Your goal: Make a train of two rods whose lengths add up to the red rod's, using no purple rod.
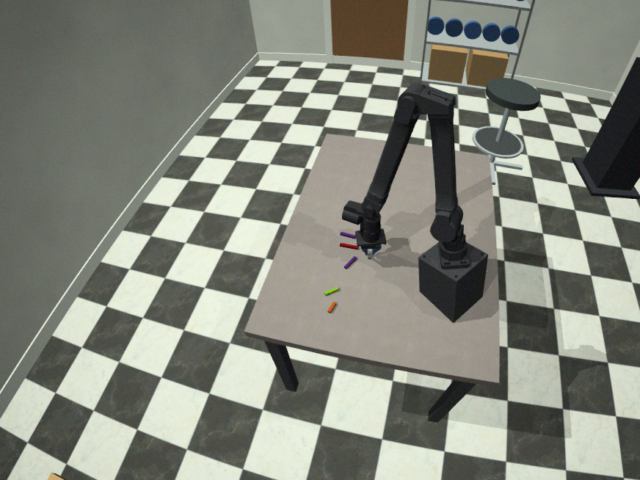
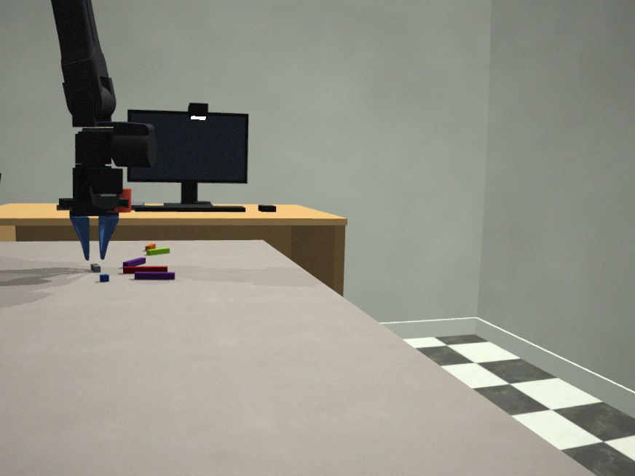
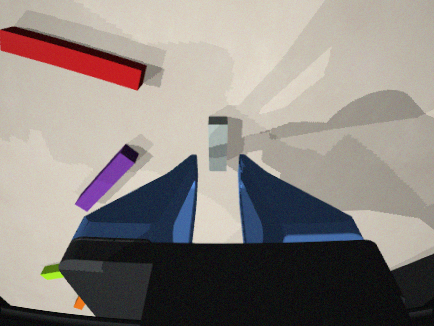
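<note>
My hand is 20 mm above the grey rod. The rest, counted from my hand: red rod 80 mm ahead, 40 mm to the right, 20 mm below; then blue rod 10 mm ahead, 100 mm to the right, 20 mm below; then purple rod 70 mm ahead, 30 mm to the left, 20 mm below.
</note>
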